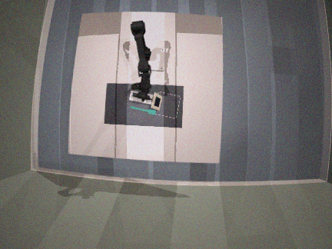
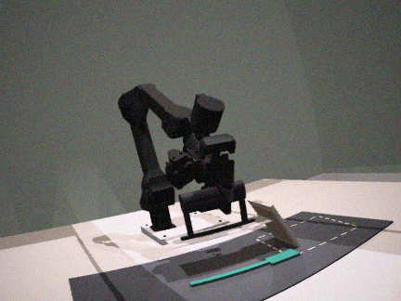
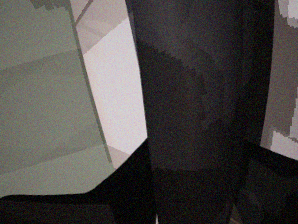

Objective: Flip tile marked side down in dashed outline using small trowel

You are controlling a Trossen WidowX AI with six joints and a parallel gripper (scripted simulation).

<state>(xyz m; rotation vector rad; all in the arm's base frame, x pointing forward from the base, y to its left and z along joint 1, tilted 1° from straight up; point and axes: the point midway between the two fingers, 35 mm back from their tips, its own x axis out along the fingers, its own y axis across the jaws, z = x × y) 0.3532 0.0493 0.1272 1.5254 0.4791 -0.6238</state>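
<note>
Now: gripper tip 1 cm past the tan tile, 10 cm to the right of it and 6 cm above it. Also, from my gripper tip: dark mat: 2 cm ahead, 2 cm to the right, 13 cm below; then teal trowel: 6 cm ahead, 1 cm to the left, 11 cm below.
</note>
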